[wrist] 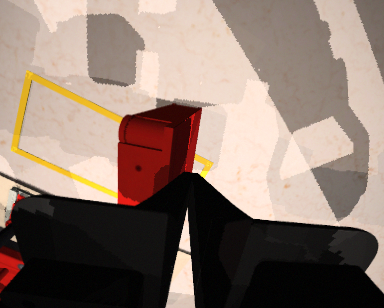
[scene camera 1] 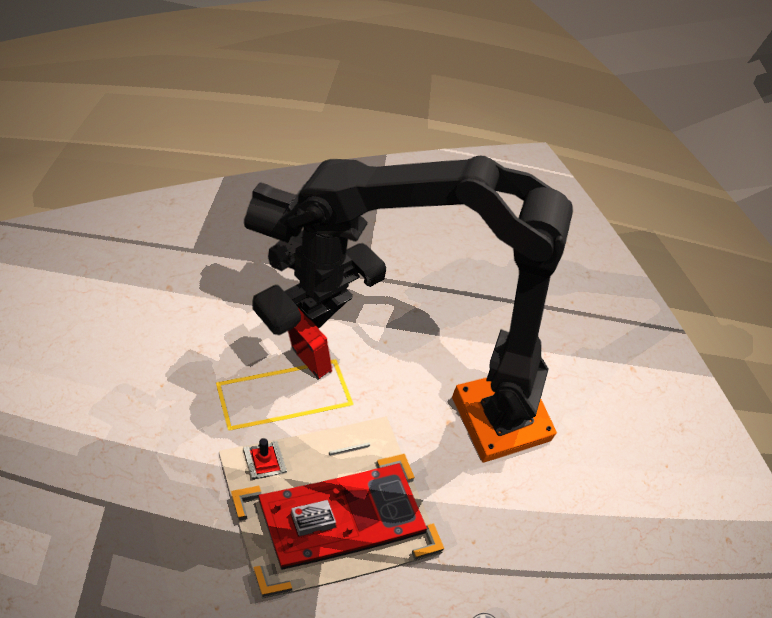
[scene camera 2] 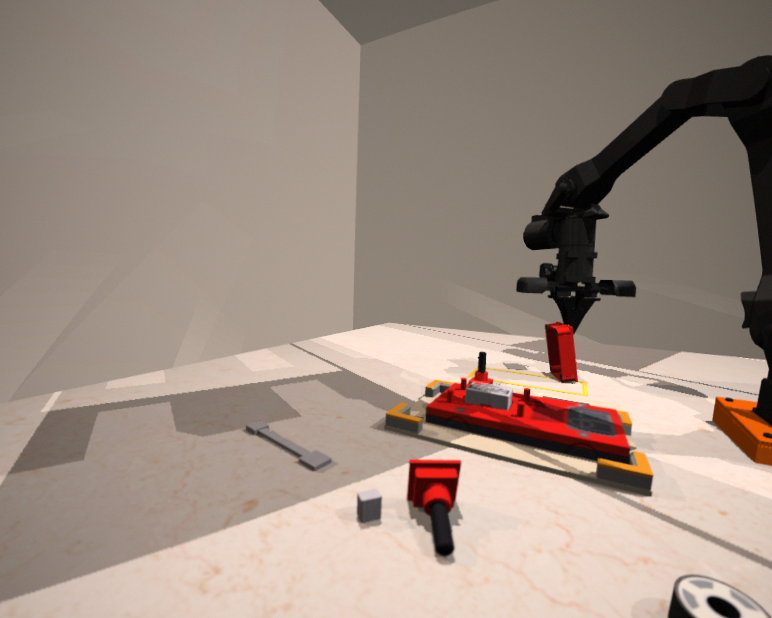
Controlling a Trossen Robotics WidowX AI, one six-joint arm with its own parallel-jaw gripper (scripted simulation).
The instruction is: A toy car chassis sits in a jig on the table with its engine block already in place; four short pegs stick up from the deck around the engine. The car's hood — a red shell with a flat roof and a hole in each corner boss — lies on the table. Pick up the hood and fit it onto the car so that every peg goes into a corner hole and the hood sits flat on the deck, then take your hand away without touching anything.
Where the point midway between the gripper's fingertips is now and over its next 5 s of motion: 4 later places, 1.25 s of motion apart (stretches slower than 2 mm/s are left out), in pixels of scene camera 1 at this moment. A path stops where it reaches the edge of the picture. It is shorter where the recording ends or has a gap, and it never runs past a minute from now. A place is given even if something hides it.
My gripper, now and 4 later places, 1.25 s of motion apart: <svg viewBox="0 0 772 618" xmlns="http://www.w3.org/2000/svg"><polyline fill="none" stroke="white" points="317,326 306,302 281,341 277,353 276,362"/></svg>
